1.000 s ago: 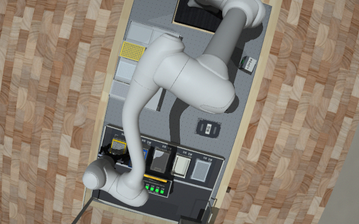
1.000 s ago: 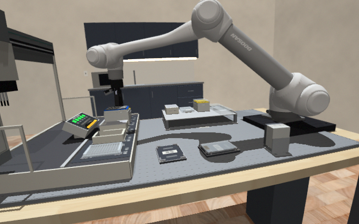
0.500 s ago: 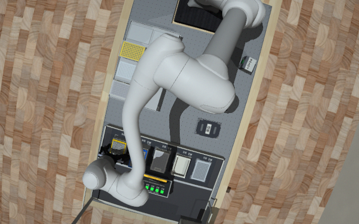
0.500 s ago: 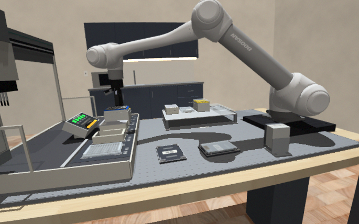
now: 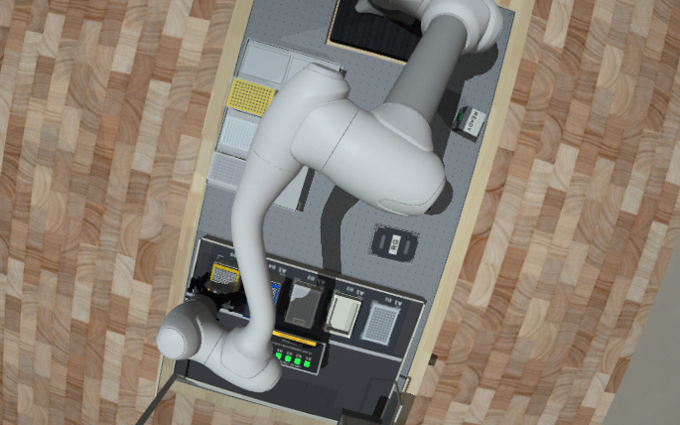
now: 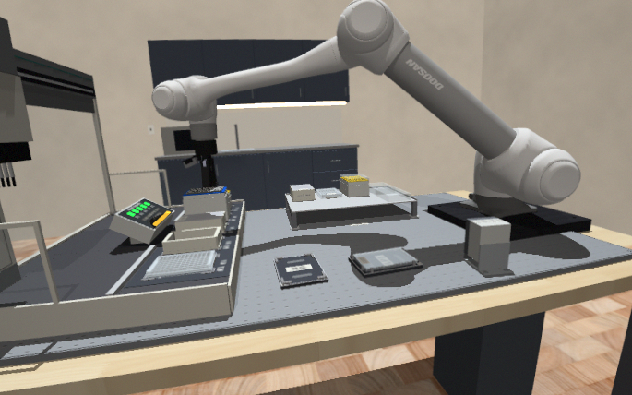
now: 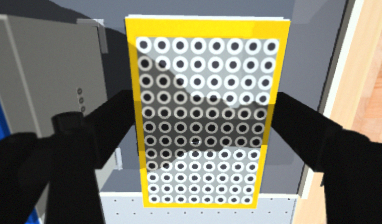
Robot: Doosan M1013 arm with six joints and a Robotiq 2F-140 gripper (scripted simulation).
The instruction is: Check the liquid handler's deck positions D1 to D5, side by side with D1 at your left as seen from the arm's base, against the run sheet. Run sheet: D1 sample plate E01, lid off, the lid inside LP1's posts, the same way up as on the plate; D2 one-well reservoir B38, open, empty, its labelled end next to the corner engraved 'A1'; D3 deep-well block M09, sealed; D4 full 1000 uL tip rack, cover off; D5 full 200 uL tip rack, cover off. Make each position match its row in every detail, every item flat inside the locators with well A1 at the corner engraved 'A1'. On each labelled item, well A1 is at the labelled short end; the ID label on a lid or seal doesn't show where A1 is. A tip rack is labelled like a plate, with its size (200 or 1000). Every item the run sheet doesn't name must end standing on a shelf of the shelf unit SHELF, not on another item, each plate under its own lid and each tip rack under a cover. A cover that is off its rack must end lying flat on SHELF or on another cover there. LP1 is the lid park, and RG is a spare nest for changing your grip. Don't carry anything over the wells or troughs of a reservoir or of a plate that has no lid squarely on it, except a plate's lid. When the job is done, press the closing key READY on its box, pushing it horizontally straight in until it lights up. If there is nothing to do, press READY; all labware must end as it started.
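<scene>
Now: hand 10 mm past the yellow-framed tip rack and 10 mm below it. Round my hand: cream reservoir: 20 mm ahead, 370 mm to the left, 30 mm below; clear sample plate: 30 mm ahead, 500 mm to the left, 30 mm below; blue-framed tip rack: 120 mm to the left, 30 mm above.
</scene>
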